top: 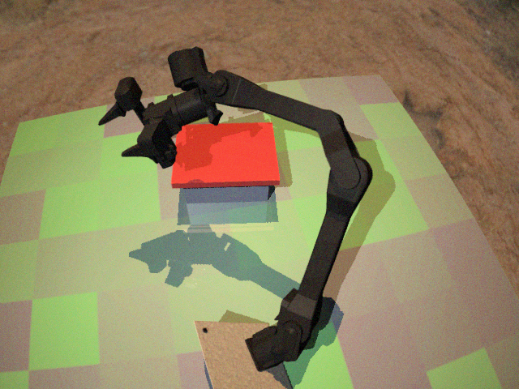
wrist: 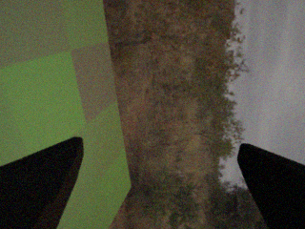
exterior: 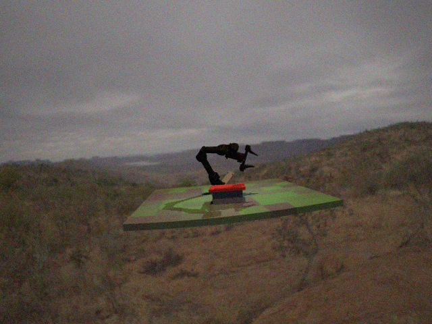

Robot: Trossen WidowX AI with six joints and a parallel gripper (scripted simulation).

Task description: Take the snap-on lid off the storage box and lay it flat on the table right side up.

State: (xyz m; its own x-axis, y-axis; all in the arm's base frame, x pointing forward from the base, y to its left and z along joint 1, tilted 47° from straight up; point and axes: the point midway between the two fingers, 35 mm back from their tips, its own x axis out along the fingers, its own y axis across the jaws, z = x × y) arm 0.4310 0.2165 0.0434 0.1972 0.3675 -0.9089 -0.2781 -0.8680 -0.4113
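The red lid is 30 mm ahead of my gripper tip, 240 mm to the right of it and 160 mm below it. Also, from my gripper tip: storage box: 30 mm ahead, 240 mm to the right, 200 mm below.
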